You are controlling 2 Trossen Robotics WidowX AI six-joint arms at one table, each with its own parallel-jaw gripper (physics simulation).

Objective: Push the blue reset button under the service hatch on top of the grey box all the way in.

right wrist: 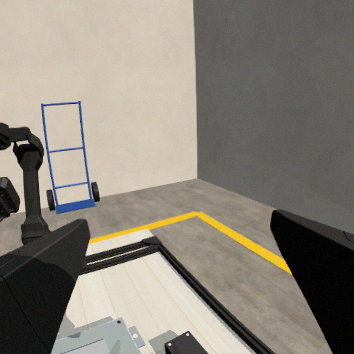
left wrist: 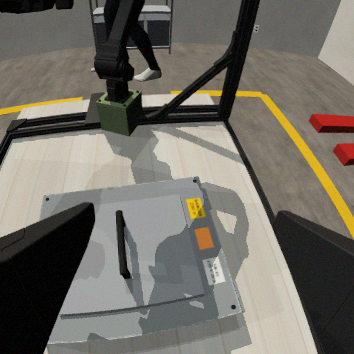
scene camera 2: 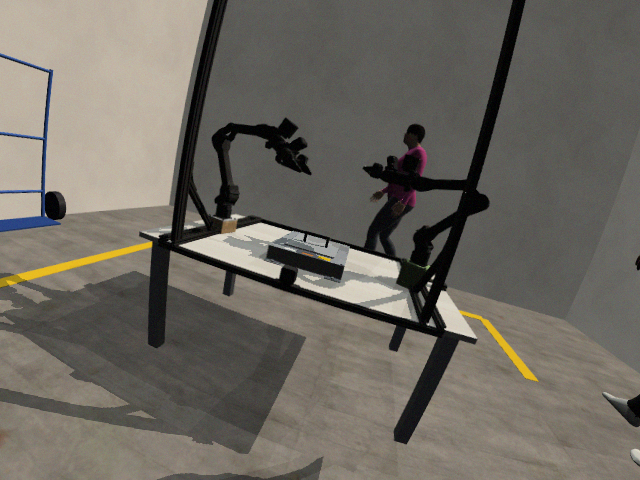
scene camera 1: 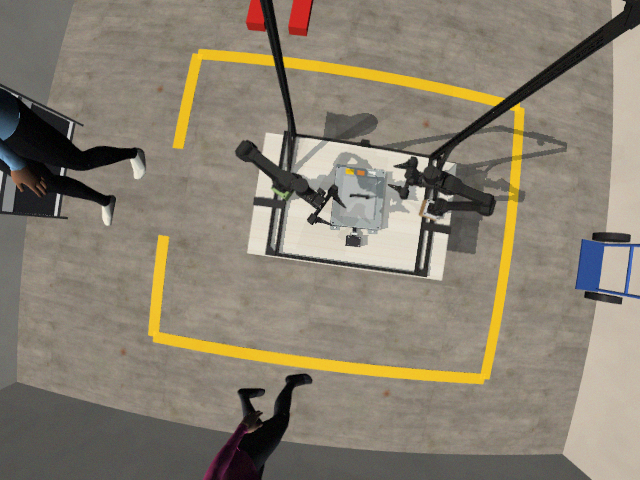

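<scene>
The grey box (scene camera 1: pixel 379 217) (scene camera 2: pixel 305 261) (left wrist: pixel 75 334) (right wrist: pixel 127 334) lies near the middle of the table. Its service hatch (scene camera 1: pixel 364 212) (left wrist: pixel 100 295) lies flat on top, closed, with a black bar handle (scene camera 1: pixel 360 195) (left wrist: pixel 122 247) standing on it. The blue reset button does not show in any view. My left gripper (scene camera 1: pixel 393 176) (scene camera 2: pixel 309 172) (left wrist: pixel 187 216) is open and empty, tilted down, above and to the right of the box in scene camera 1. My right gripper (scene camera 1: pixel 337 214) (scene camera 2: pixel 364 169) (right wrist: pixel 180 224) is open and empty, high over the box's left edge in that view.
A small black block (scene camera 1: pixel 353 240) (right wrist: pixel 186 345) stands beside the box. Yellow (left wrist: pixel 196 208), orange (left wrist: pixel 204 238) and white labels (left wrist: pixel 214 271) line one side of its top. Black frame posts (scene camera 2: pixel 199 121) (scene camera 2: pixel 493 118) rise at the table's ends.
</scene>
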